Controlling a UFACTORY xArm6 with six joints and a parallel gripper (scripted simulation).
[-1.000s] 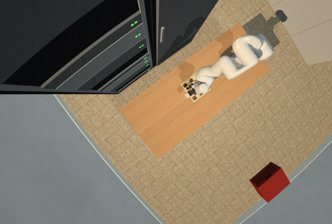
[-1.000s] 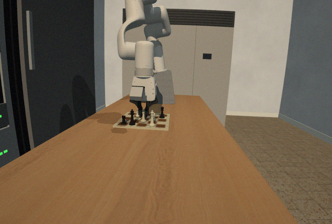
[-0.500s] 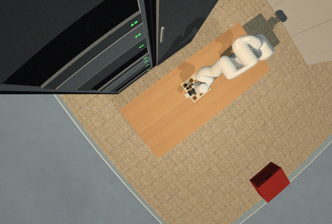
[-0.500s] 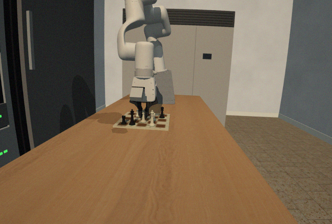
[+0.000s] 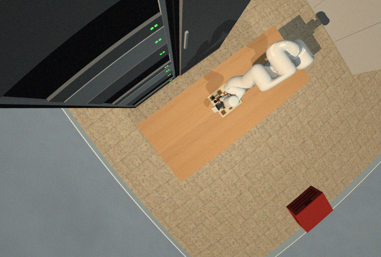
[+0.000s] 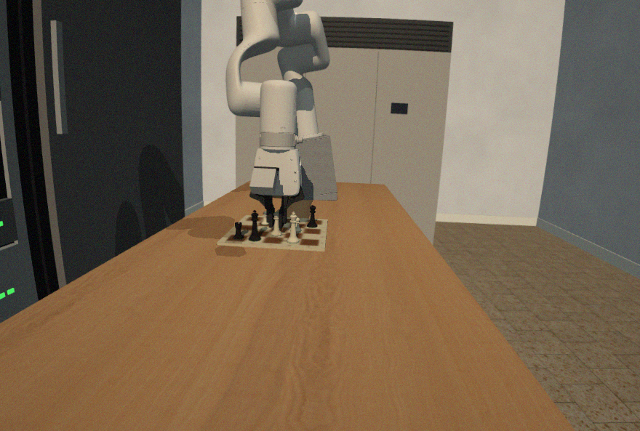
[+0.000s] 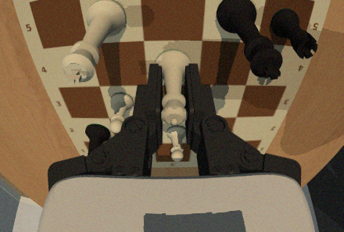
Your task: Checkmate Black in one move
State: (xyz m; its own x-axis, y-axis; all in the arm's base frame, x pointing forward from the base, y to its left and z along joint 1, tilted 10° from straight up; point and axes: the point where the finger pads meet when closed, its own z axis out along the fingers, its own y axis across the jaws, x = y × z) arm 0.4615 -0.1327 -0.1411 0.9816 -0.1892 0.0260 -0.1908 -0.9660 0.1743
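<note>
Right now my hand is 50 mm to the left of the black chess piece, 30 mm short of it and 10 mm above it. The rest, counted from my hand: tall white piece (40 mm ahead, 30 mm to the left, 10 mm below); then chessboard (40 mm below, 40 mm behind, 10 mm to the left).
</note>
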